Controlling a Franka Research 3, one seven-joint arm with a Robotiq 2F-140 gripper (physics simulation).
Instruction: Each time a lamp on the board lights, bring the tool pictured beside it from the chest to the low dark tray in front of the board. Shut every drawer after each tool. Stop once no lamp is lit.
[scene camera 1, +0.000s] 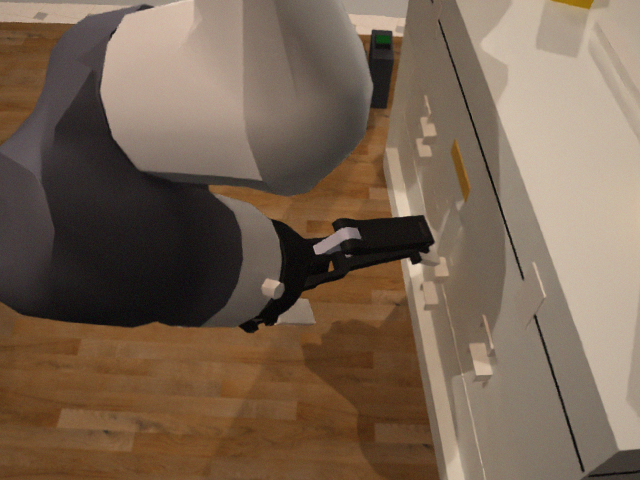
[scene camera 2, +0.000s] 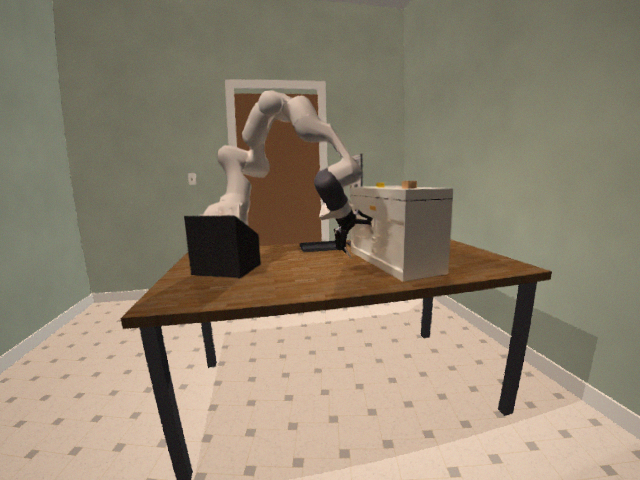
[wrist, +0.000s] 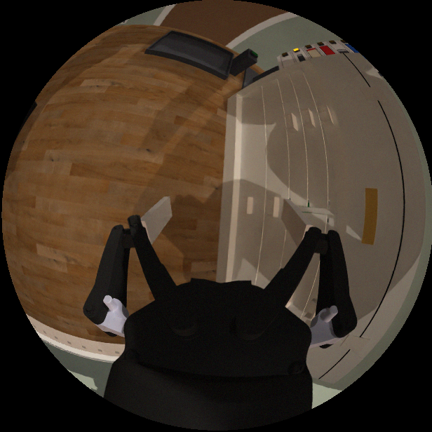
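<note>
My gripper (scene camera 1: 361, 283) (scene camera 2: 359, 236) (wrist: 226, 207) is open and empty. One finger is close to the drawer handles on the front of the white chest (scene camera 1: 568, 155) (scene camera 2: 426, 232) (wrist: 350, 165); the other is over the table. The drawers look shut or nearly so; a tiny green spot (wrist: 308, 204) shows at a drawer gap beside the finger. The board (wrist: 312, 52) stands past the chest's far end in the wrist view. One lamp (wrist: 296, 50) glows yellow; the pictured tool beside it is too small to name. The low dark tray (scene camera 2: 315, 246) (wrist: 190, 50) shows no tool in it.
A dark post with a green top (scene camera 1: 381, 67) (wrist: 245, 62) stands between tray and chest. A yellow plate (scene camera 1: 460, 170) (wrist: 370, 216) is on the chest front. A yellow block (scene camera 1: 573, 2) (scene camera 2: 380, 184) and a brown block (scene camera 2: 409, 183) lie on top. A black box (scene camera 2: 214, 245) stands at the left.
</note>
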